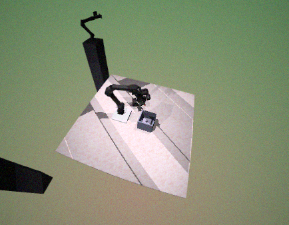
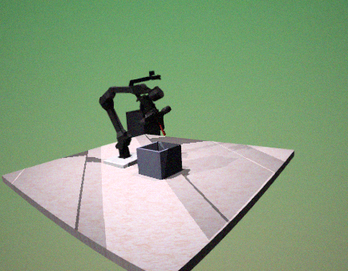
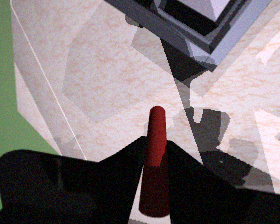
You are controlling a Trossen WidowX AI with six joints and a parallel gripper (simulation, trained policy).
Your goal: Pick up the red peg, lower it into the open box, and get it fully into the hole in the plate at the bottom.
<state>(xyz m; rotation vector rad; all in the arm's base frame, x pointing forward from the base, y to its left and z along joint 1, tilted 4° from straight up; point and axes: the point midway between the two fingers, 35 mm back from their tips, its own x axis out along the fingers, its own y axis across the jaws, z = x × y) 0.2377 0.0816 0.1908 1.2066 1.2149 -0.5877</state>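
Right now my gripper tip is 8 cm short of the plate, 13 cm to the left of it and 15 cm above it. From my gripper tip the other things lie so: red peg 1 cm above.
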